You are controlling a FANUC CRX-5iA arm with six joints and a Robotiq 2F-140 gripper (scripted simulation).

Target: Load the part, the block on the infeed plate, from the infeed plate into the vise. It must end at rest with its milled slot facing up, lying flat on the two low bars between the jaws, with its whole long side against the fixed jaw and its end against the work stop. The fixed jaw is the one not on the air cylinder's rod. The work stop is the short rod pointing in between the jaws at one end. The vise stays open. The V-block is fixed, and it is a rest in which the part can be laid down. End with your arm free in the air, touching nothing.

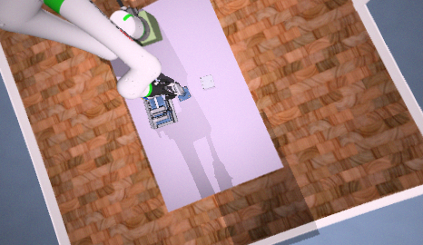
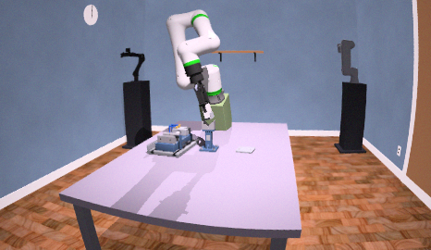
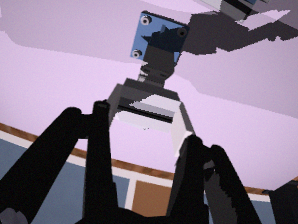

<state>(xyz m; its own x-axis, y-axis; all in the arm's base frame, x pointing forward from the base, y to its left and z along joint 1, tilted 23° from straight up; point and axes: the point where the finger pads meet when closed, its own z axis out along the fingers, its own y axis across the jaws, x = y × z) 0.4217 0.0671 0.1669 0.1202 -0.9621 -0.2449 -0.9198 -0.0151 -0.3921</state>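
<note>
My gripper is now 2 cm above the part and 1 cm to the right of it. Also, from my hand: air cylinder rod: 19 cm to the right, 13 cm below.
</note>
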